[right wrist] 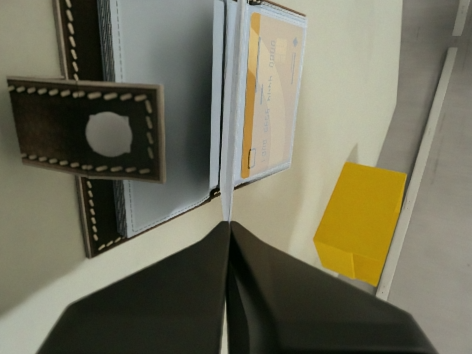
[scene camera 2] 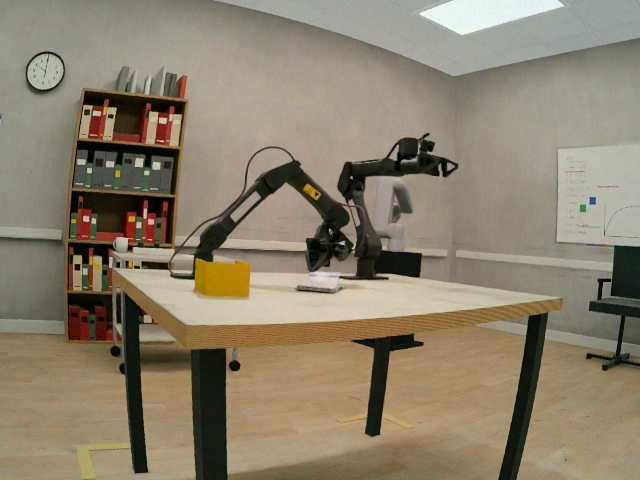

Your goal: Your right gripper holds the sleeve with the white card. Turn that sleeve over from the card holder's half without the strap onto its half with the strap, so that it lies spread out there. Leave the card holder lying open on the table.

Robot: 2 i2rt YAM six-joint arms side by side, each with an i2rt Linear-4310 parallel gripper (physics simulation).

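The card holder (scene camera 2: 305,288) (right wrist: 102,246) lies open on the table. In the right wrist view its half with the dark stitched strap (right wrist: 50,122) is at the left; the other half, with an orange card (right wrist: 272,95) in a sleeve, is at the right. The held sleeve (scene camera 2: 324,280) (right wrist: 231,115) stands up near the fold between the halves, seen almost edge-on in the right wrist view, so its card face is hidden there. My right gripper (scene camera 2: 313,268) (right wrist: 228,236) is shut on the sleeve's edge. My left gripper (scene camera 2: 448,167) is open, high above the table, away from the holder.
A yellow box (scene camera 2: 222,277) (right wrist: 362,215) stands on the table (scene camera 2: 289,330), left of the holder in the scene view. Behind the table are a bookshelf (scene camera 2: 181,124), a white trolley and a dark chair. A whiteboard (scene camera 2: 594,191) hangs at the right.
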